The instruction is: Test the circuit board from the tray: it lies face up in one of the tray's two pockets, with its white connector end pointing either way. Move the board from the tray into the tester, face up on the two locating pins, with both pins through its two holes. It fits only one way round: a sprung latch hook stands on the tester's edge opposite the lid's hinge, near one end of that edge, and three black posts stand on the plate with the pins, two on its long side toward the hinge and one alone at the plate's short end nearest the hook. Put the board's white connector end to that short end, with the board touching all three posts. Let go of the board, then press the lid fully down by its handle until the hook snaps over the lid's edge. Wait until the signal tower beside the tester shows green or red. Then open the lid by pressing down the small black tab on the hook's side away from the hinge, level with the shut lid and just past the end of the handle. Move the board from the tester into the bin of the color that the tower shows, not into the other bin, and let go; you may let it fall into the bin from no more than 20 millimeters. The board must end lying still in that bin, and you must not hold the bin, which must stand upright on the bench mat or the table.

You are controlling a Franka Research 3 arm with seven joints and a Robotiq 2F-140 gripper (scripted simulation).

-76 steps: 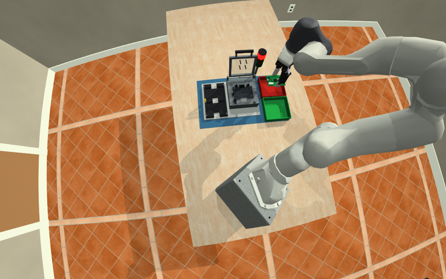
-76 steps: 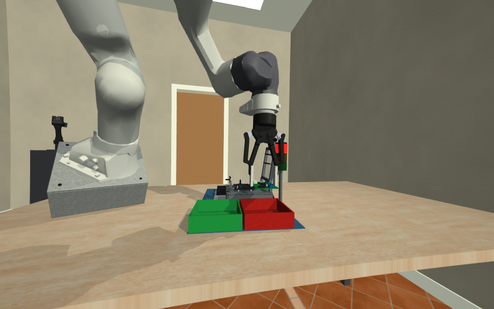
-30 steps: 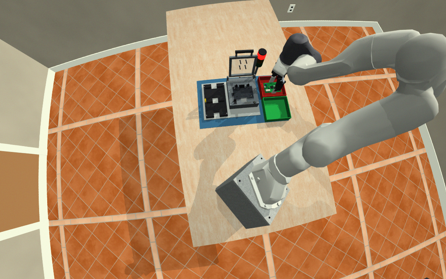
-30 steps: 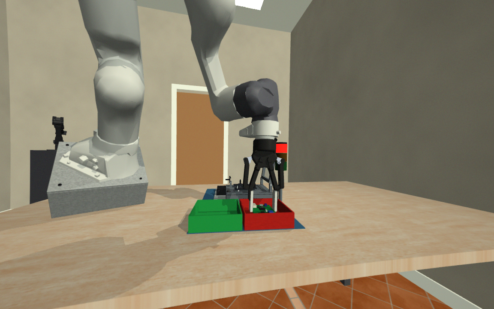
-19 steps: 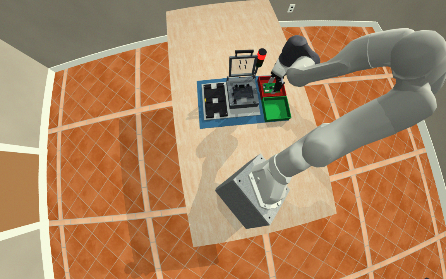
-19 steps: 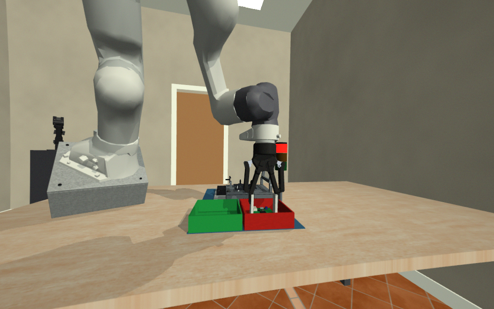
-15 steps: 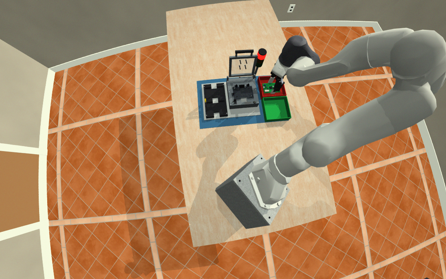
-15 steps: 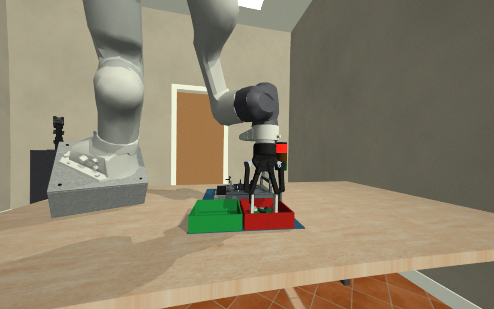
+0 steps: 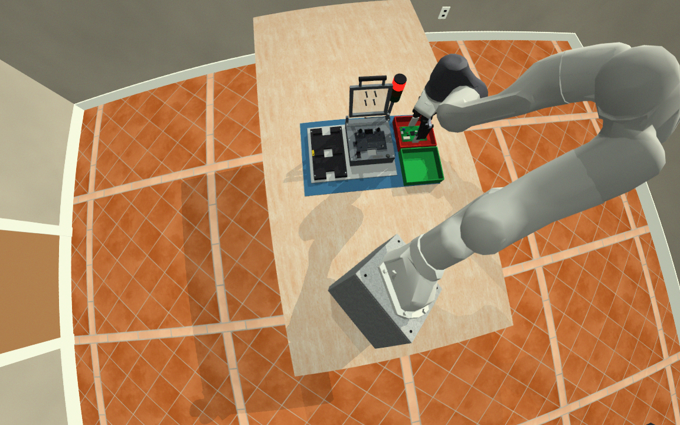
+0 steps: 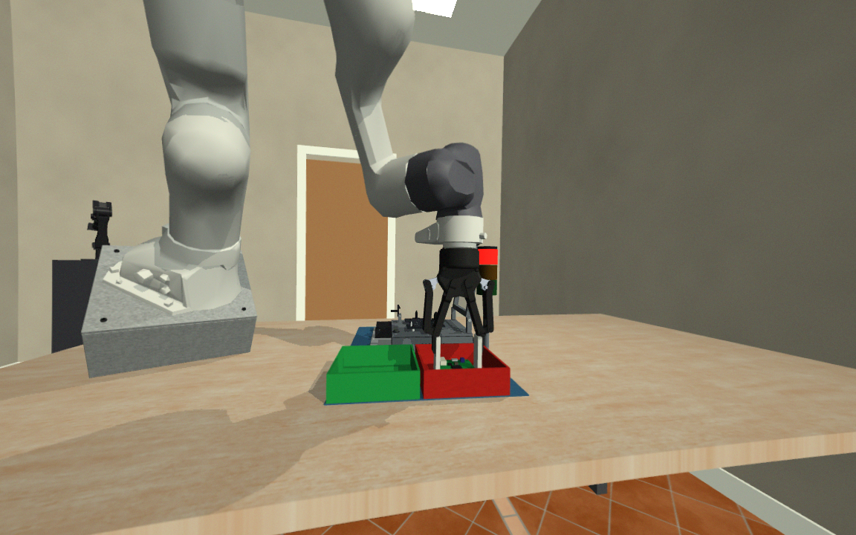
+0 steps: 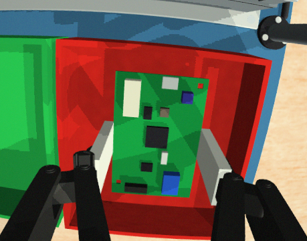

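My hand is 30 mm above the red bin. From my hand the other things lie so: green bin 150 mm behind, 30 mm below, 10 mm to the left; then tester plate 210 mm to the left, 30 mm behind, 30 mm above; then green circuit board 20 mm below.
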